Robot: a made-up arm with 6 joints. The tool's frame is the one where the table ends. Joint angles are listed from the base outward.
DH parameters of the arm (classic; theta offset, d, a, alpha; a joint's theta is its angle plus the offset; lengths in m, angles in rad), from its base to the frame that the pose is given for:
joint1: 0 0.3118 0 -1.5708
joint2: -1.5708 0 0.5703 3.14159
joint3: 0 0 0 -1.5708
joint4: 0 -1.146 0 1.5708
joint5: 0 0.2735 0 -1.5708
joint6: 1.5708 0 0 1.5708
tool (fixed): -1.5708 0 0 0
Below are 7 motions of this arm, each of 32 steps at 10 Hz.
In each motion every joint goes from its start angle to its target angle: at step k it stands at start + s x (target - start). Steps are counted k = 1, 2, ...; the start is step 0. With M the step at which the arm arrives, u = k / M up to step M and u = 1 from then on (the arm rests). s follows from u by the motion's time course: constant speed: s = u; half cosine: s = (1 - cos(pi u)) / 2; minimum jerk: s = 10 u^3 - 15 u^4 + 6 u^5.
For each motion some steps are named. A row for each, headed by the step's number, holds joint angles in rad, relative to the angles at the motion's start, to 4 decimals.
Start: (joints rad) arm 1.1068 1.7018 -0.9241 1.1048 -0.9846 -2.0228
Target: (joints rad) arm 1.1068 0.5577 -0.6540 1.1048 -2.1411 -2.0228
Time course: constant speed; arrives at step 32
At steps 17, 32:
17: 0.0000 -0.6078 0.1435 0.0000 -0.6144 0.0000
32: 0.0000 -1.1441 0.2701 0.0000 -1.1565 0.0000

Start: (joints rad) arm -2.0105 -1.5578 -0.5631 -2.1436 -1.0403 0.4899
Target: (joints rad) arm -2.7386 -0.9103 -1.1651 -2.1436 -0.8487 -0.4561
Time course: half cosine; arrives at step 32
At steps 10, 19, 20, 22, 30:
10: -0.1618 0.1439 -0.1338 0.0000 0.0426 -0.2102
19: -0.4697 0.4177 -0.3884 0.0000 0.1236 -0.6103
20: -0.5034 0.4476 -0.4162 0.0000 0.1325 -0.6540
22: -0.5663 0.5036 -0.4682 0.0000 0.1490 -0.7358
30: -0.7211 0.6413 -0.5962 0.0000 0.1898 -0.9369

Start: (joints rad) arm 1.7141 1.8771 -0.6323 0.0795 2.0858 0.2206
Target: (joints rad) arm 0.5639 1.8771 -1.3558 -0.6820 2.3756 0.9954
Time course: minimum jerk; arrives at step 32
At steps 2, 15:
2: -0.0026 0.0000 -0.0016 -0.0017 0.0006 0.0017
15: -0.5079 0.0000 -0.3195 -0.3362 0.1280 0.3421

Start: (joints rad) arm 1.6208 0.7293 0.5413 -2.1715 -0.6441 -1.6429
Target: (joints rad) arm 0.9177 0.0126 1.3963 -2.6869 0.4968 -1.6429
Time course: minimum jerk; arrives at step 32
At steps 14, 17, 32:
14: -0.2700 -0.2752 0.3283 -0.1979 0.4381 0.0000
17: -0.3926 -0.4002 0.4775 -0.2878 0.6371 0.0000
32: -0.7031 -0.7167 0.8550 -0.5154 1.1409 0.0000

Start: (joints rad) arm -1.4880 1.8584 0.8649 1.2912 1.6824 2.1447
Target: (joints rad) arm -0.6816 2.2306 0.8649 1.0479 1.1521 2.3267
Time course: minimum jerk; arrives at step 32
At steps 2, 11, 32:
2: 0.0018 0.0008 0.0000 -0.0005 -0.0012 0.0004
11: 0.1819 0.0839 0.0000 -0.0549 -0.1196 0.0410
32: 0.8064 0.3722 0.0000 -0.2433 -0.5303 0.1820

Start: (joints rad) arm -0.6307 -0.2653 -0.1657 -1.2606 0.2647 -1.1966
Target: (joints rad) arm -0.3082 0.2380 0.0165 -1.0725 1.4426 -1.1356
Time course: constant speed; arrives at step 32
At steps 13, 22, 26, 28, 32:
13: 0.1310 0.2045 0.0740 0.0764 0.4785 0.0248
22: 0.2217 0.3460 0.1253 0.1293 0.8098 0.0419
26: 0.2620 0.4089 0.1480 0.1528 0.9570 0.0496
28: 0.2822 0.4404 0.1594 0.1646 1.0307 0.0534
32: 0.3225 0.5033 0.1822 0.1881 1.1779 0.0610

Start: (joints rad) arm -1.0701 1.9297 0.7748 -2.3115 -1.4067 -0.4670
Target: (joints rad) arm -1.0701 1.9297 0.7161 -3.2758 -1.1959 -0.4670
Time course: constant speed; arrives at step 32
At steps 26, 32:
26: 0.0000 0.0000 -0.0477 -0.7835 0.1713 0.0000
32: 0.0000 0.0000 -0.0587 -0.9643 0.2108 0.0000

